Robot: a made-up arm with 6 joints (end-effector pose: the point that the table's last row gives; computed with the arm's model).
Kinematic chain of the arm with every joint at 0, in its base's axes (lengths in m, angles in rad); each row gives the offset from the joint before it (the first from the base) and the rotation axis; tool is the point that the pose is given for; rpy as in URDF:
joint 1: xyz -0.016 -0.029 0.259 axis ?
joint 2: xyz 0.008 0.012 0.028 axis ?
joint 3: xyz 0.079 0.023 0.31 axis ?
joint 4: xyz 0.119 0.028 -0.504 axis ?
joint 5: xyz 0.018 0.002 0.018 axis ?
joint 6: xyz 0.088 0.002 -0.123 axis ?
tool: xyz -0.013 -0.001 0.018 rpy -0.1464 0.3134 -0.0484
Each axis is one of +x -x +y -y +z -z.
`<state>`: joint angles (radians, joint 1 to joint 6).
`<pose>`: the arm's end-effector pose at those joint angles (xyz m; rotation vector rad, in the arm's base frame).
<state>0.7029 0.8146 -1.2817 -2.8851 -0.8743 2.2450</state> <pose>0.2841 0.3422 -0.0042 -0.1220 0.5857 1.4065</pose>
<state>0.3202 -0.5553 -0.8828 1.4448 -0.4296 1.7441</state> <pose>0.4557 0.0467 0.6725 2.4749 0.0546 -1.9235</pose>
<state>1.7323 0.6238 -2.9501 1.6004 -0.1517 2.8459</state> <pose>-0.0412 0.5613 0.9766 -0.3714 -2.7045 0.9390</pose>
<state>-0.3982 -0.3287 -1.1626 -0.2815 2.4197 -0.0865</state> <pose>0.4024 -0.1672 0.5845 -0.1185 1.3059 -0.3654</pose>
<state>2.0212 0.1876 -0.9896 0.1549 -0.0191 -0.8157</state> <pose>-0.3658 0.5991 0.3227 0.2549 -0.8872 2.3951</pose>
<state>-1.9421 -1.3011 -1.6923 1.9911 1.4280 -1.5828</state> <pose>0.2252 0.2225 1.0492 -1.4086 -1.2927 0.6990</pose>
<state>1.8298 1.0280 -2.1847 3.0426 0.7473 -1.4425</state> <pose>-0.3220 0.8492 0.2274 1.7013 0.5543 0.4956</pose>
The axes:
joint 1: +z
joint 2: +y
joint 3: +y
joint 4: -z
joint 5: +y
joint 6: -z

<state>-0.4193 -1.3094 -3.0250 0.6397 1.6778 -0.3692</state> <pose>-0.6971 0.4039 0.6074 -0.9412 -2.1800 0.4903</pose>
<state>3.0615 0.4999 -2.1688 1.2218 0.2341 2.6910</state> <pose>-0.8304 0.0546 0.7401 -0.7748 1.7844 -0.5327</pose>
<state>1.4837 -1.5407 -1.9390 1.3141 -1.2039 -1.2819</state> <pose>0.0137 -0.6200 0.7452 1.8648 -1.1649 -1.4135</pose>
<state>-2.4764 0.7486 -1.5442 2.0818 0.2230 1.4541</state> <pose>-0.6360 -0.4983 0.1035 -0.8199 0.9650 0.2590</pose>
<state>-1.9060 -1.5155 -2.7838 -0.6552 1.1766 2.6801</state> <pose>0.3225 0.8011 0.5577 -0.7085 2.8947 -0.4947</pose>
